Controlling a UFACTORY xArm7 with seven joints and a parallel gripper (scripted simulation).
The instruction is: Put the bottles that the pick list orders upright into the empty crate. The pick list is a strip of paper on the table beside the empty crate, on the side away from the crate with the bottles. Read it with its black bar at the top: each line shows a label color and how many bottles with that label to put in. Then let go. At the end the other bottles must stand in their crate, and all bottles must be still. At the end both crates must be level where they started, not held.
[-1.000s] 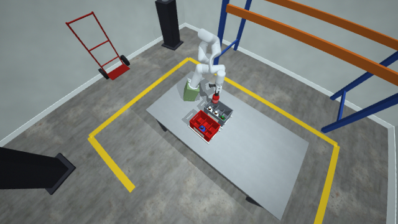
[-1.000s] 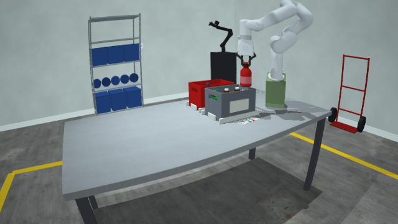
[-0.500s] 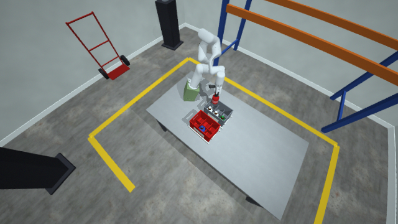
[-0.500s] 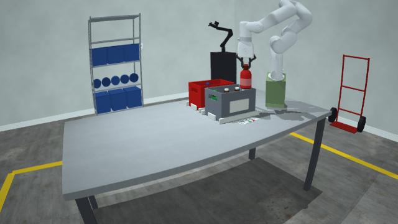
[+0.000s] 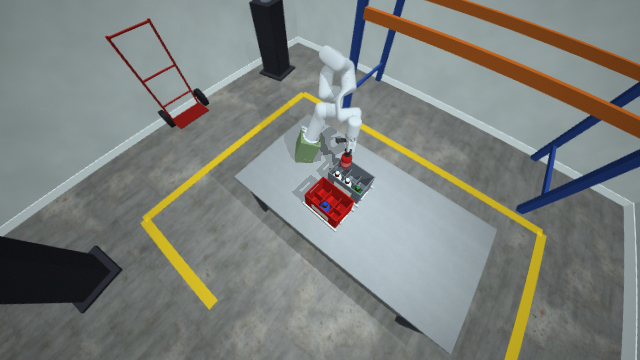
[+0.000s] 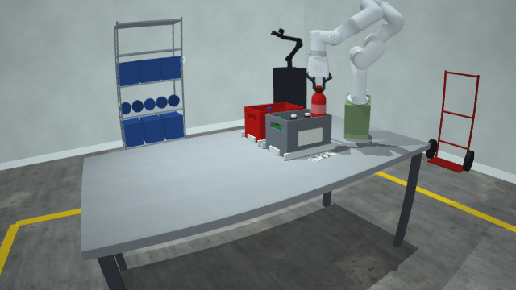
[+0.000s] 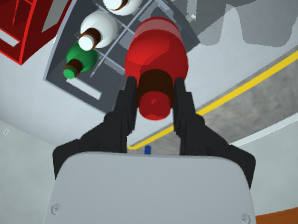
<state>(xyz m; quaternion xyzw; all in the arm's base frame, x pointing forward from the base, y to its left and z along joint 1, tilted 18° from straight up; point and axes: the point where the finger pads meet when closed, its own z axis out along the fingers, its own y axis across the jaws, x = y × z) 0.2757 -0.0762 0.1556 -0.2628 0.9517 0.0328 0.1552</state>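
My gripper is now 70 mm above the red bottle. Also, from my hand: grey crate 230 mm below, 80 mm ahead, 60 mm to the right; then green-labelled bottle 220 mm below, 160 mm ahead, 120 mm to the right; then white-label bottle 220 mm below, 90 mm to the right, 20 mm behind.
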